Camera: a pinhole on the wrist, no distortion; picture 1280 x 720 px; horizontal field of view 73.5 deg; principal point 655.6 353.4 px. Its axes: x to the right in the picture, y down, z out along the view. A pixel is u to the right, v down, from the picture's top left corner.
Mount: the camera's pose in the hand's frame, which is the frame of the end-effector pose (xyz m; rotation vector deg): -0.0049 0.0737 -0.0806 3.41 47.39 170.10
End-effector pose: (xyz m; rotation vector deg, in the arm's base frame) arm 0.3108 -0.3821 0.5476 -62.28 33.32 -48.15
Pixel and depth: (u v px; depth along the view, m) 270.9 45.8 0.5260
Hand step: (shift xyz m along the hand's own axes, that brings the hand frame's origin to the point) 0.2673 0.4901 0.2666
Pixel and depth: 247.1 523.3 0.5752
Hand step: 0.2938 0.2542 0.4646
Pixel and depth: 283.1 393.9 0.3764
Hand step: 0.1774 0.2414 0.2471
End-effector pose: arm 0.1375 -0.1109 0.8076 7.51 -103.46 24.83
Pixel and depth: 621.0 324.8 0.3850
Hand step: 0.0316 0.2820 0.2417
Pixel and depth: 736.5 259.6 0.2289
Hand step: -0.0131 0.2145 0.1027
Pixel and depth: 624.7 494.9 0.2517
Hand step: 0.0156 0.1673 0.1560
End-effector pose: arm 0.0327 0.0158 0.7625 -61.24 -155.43 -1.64
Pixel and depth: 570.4 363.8 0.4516
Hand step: 0.0636 0.2987 0.3076
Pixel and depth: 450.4 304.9 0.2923
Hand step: 0.0812 0.2337 0.1594
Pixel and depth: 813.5 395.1 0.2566
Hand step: -0.0390 0.1984 0.1464
